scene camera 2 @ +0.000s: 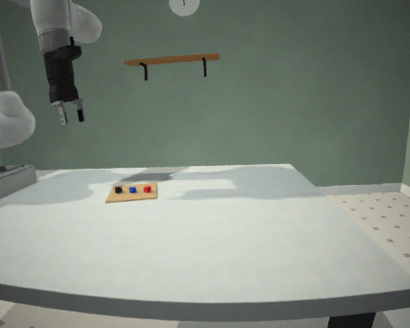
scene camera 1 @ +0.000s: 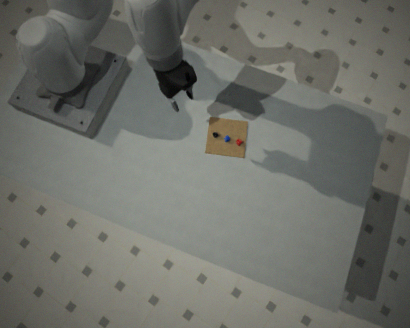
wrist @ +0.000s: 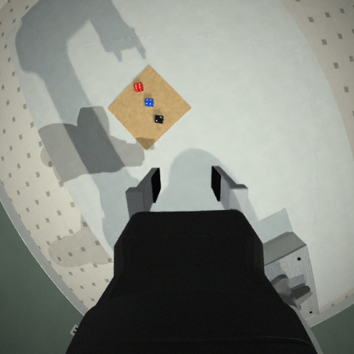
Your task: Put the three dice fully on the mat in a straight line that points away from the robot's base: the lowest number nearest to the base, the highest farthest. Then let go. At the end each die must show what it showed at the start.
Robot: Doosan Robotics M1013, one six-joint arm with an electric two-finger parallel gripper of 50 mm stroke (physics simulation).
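Places are measured from the arm's base along level axes (x ahead, y right, z down), in millimetres.
Pixels of known places: gripper, fingertip midpoint: (scene camera 2: 73, 122) (scene camera 1: 183, 103); arm's base, origin of the base link: (scene camera 1: 69, 81).
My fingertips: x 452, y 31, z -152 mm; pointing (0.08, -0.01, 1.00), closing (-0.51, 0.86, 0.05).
Note:
For each thing: its top centre in the pictures, then the offset to it from my fingertips. Level surfaces: height alone.
- black die, middle of its top: (scene camera 2: 118, 187) (scene camera 1: 215, 134) dz +198, dx +107, dy -10 mm
- blue die, middle of its top: (scene camera 2: 132, 187) (scene camera 1: 227, 138) dz +198, dx +151, dy -7 mm
- red die, middle of its top: (scene camera 2: 146, 186) (scene camera 1: 239, 141) dz +198, dx +195, dy -8 mm
- tan mat, middle of its top: (scene camera 2: 132, 191) (scene camera 1: 226, 136) dz +214, dx +148, dy -18 mm
- pale table, its level: dz +218 mm
A black die (scene camera 1: 215, 135) (scene camera 2: 118, 190) (wrist: 159, 119), a blue die (scene camera 1: 227, 139) (scene camera 2: 132, 190) (wrist: 149, 102) and a red die (scene camera 1: 239, 142) (scene camera 2: 147, 189) (wrist: 138, 87) lie fully on the tan mat (scene camera 1: 217, 148) (scene camera 2: 131, 198) (wrist: 172, 106), apart from each other in a straight row. The black die is nearest the robot's base, the blue one is in the middle, the red one is farthest. In the wrist view the red top seems to show six pips and the blue one four; the black number is too small to read surely. My gripper (scene camera 1: 182, 101) (scene camera 2: 72, 113) (wrist: 185, 177) is open and empty, high above the table on the base side of the mat.
The robot's base plate (scene camera 1: 107, 95) (scene camera 2: 19, 181) (wrist: 296, 260) stands at one end of the pale table (scene camera 1: 200, 210) (scene camera 2: 225, 240) (wrist: 240, 90). A wooden wall shelf (scene camera 2: 172, 59) hangs on the green wall behind. The arm's shadows fall across the table.

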